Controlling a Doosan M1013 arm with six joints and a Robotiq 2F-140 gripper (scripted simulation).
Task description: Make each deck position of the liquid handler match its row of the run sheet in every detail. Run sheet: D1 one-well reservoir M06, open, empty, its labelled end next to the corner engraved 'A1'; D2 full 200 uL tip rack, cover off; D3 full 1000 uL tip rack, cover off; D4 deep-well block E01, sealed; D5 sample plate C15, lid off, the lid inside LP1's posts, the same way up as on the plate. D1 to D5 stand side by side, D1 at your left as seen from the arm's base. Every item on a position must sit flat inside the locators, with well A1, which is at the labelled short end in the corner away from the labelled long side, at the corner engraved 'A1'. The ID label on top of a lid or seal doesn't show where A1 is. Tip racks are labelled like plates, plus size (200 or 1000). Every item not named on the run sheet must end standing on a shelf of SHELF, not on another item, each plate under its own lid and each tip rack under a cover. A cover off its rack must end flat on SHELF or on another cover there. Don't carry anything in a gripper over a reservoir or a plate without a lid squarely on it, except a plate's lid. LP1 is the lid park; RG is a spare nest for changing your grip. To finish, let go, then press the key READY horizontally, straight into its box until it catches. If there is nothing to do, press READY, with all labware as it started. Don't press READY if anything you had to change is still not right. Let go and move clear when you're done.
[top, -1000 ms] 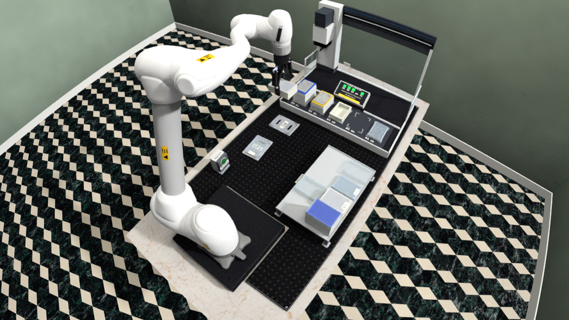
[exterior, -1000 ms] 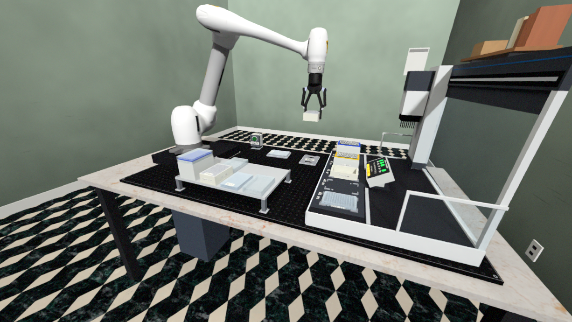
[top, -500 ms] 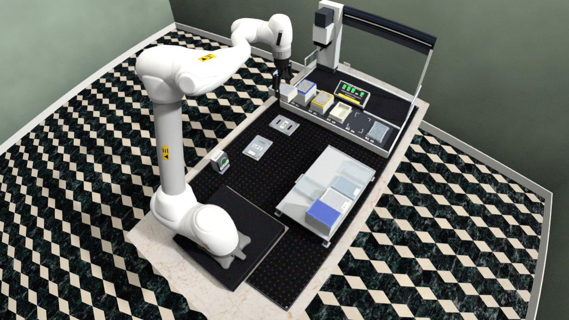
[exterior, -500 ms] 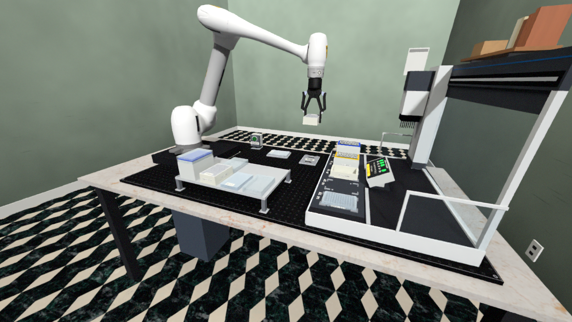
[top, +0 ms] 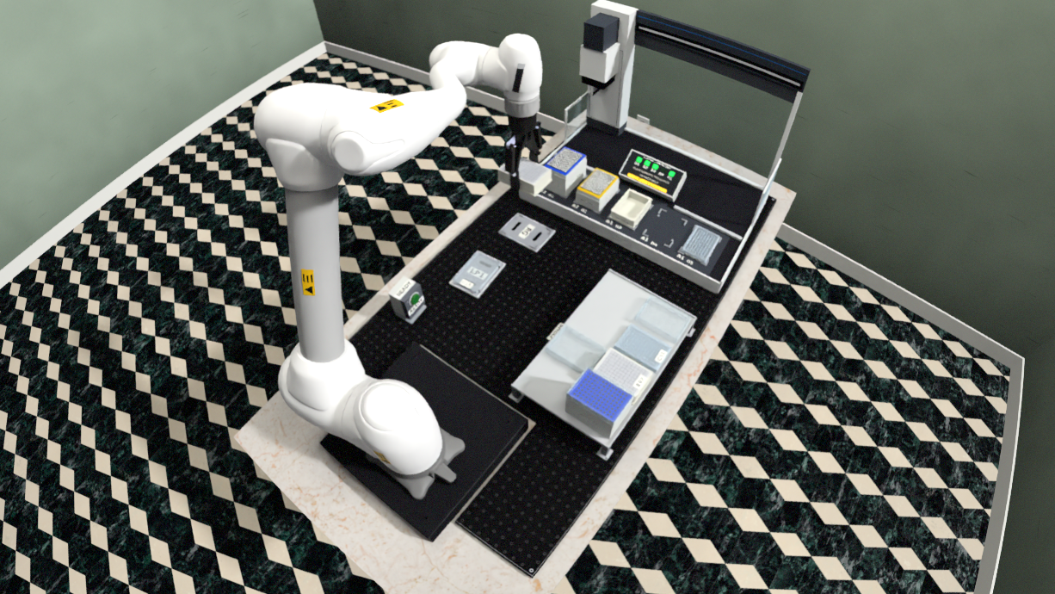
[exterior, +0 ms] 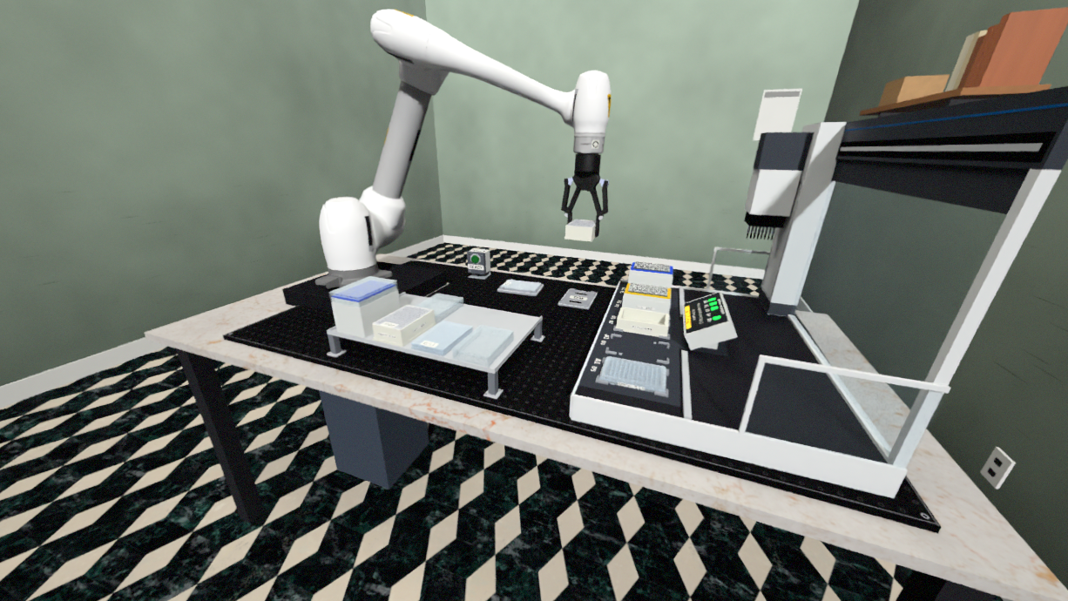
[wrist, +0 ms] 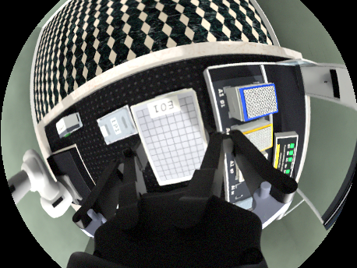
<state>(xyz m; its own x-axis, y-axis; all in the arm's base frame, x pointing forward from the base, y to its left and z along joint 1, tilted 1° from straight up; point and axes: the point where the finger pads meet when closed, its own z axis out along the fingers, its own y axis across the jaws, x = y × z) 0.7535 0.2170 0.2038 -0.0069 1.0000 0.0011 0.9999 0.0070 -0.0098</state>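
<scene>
Now: the grey RG nest 25 cm below my hand. From my hand the other things lie so: yellow-rimmed tip rack 22 cm ahead, 12 cm to the right, 16 cm below; clear lid 22 cm behind, 2 cm to the left, 24 cm below; blue-rimmed tip rack 22 cm ahead, 14 cm below.
</scene>
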